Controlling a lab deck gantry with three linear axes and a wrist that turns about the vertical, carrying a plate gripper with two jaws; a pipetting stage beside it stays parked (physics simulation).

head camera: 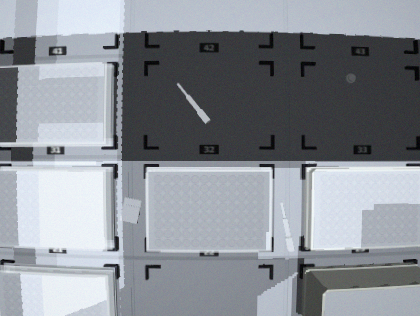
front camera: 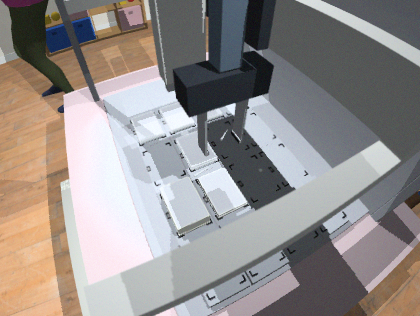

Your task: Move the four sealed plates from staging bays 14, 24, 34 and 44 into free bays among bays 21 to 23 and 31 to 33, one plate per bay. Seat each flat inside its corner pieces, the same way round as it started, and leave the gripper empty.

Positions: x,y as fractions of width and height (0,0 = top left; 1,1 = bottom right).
Scene:
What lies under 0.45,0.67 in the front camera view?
A taller box.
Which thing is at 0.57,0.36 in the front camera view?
My gripper.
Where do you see a pale plate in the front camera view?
0.35,0.41

